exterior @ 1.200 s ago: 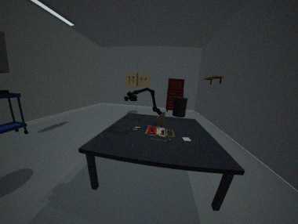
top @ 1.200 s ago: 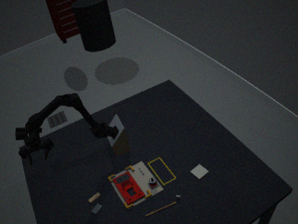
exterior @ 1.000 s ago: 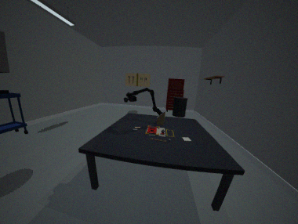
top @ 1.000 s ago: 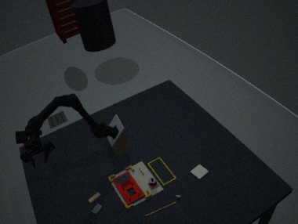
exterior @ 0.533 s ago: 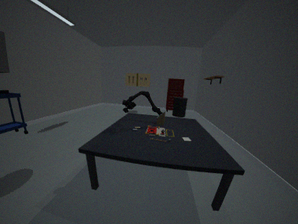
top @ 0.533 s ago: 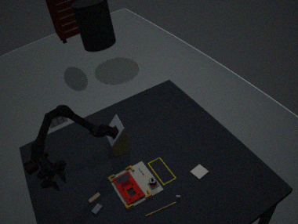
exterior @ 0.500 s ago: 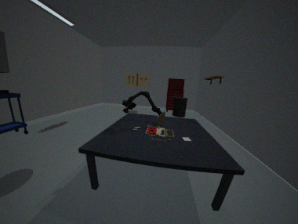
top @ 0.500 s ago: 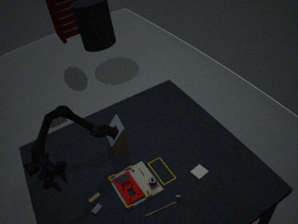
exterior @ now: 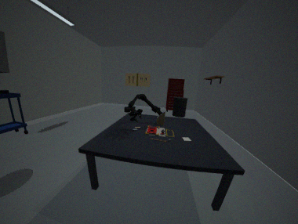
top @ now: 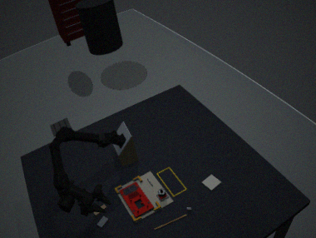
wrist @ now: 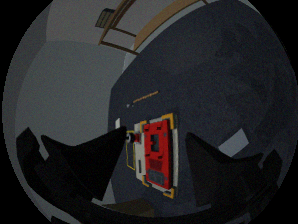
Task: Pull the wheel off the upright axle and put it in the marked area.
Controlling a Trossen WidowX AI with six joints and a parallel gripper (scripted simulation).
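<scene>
The grey wheel lies 28 cm to the left of my gripper tip, 11 cm below it and 3 cm behind it. Also, from my gripper tip: white card (54 cm to the left, 14 cm below, 3 cm ahead); thin stick (25 cm to the left, 14 cm below, 13 cm ahead).
</scene>
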